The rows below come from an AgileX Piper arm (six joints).
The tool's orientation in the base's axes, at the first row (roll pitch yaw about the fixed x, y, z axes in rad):
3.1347 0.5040 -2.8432
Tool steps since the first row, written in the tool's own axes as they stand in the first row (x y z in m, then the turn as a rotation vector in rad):
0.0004 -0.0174 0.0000 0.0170 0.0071 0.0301
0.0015 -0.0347 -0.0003 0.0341 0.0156 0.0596
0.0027 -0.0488 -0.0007 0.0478 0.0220 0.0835
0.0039 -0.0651 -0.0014 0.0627 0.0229 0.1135
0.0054 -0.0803 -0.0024 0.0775 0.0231 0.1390
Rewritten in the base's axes. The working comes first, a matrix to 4 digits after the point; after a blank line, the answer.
The tool's axes in the first row as the columns of a matrix, in the base's axes (used below as rounded here):
-0.8370 -0.2972 0.4596
-0.2574 0.9548 0.1486
-0.4829 0.0060 -0.8756

0.0048 -0.0167 -0.0003 -0.0025 0.0069 -0.0345
0.0089 -0.0336 -0.0007 -0.0058 0.0150 -0.0686
0.0119 -0.0474 -0.0010 -0.0082 0.0211 -0.0961
0.0154 -0.0634 -0.0010 -0.0071 0.0226 -0.1295
0.0182 -0.0784 -0.0010 -0.0078 0.0228 -0.1590

